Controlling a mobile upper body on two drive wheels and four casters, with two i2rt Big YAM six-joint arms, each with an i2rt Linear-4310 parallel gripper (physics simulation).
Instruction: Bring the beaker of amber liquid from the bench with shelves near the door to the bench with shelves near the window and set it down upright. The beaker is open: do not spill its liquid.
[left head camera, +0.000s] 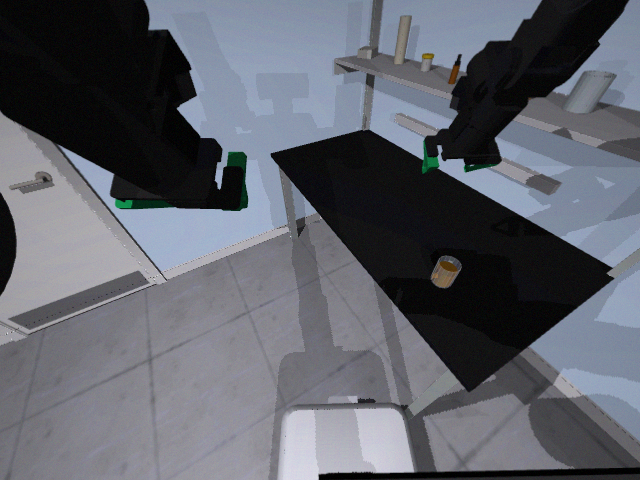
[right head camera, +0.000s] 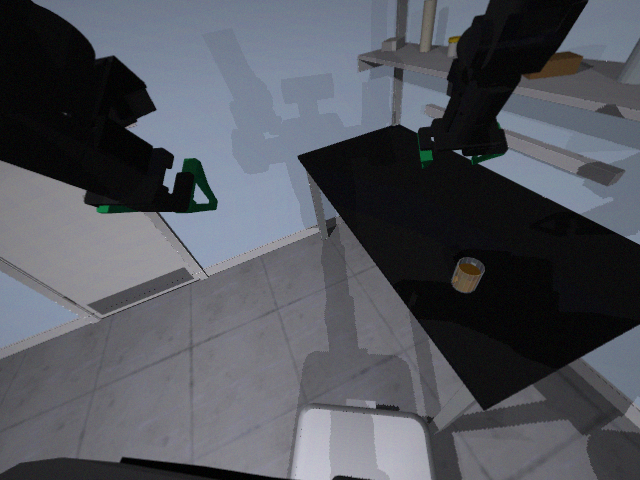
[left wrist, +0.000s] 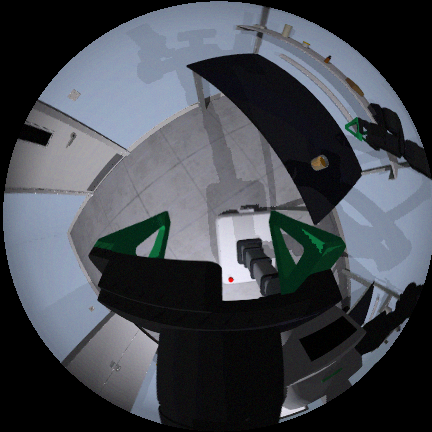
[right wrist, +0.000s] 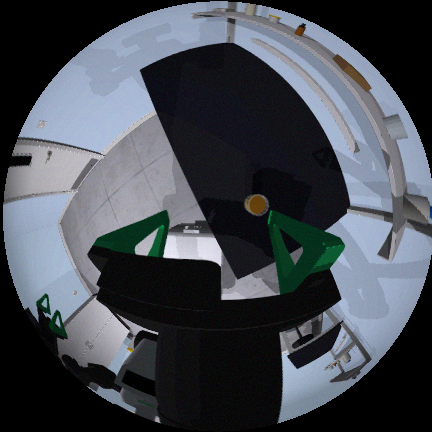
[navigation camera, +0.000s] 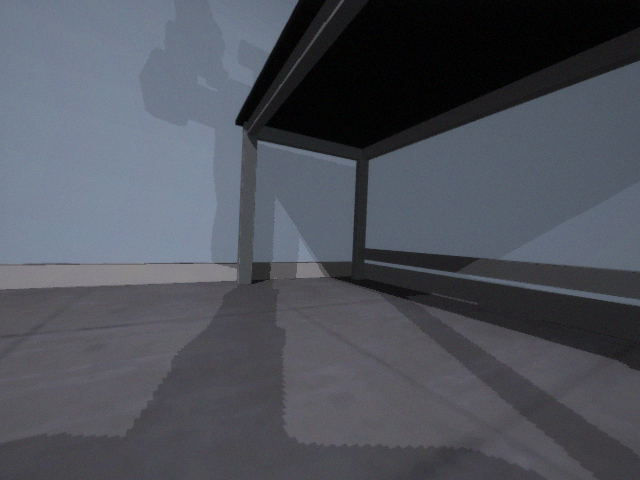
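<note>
The open beaker of amber liquid (left head camera: 445, 272) (right head camera: 467, 276) (left wrist: 320, 163) (right wrist: 257, 205) stands upright on the black bench top (left head camera: 361, 196) (right head camera: 392, 206) (left wrist: 270, 100) (right wrist: 210, 115), toward its near end. My right gripper (left head camera: 454, 166) (right head camera: 454, 159) (right wrist: 218, 215) is open and empty, in the air above the bench. In the right wrist view the beaker appears just beyond the tip of the right-hand finger, apart from it. My left gripper (left head camera: 180, 205) (right head camera: 155, 209) (left wrist: 219, 215) is open and empty, in the air left of the bench. Another bench with shelves (right wrist: 315, 346) shows at the lower right of the right wrist view.
A wall shelf (left head camera: 385, 67) over the bench holds a tall cylinder (left head camera: 402, 40), a yellow-lidded jar (left head camera: 427, 63), an amber bottle (left head camera: 454, 71), a brown box (right head camera: 555, 65) and a pale container (left head camera: 589, 93). My white base (left head camera: 297, 439) is close to the bench's near leg (left head camera: 434, 395). A door (left head camera: 56, 232) is left.
</note>
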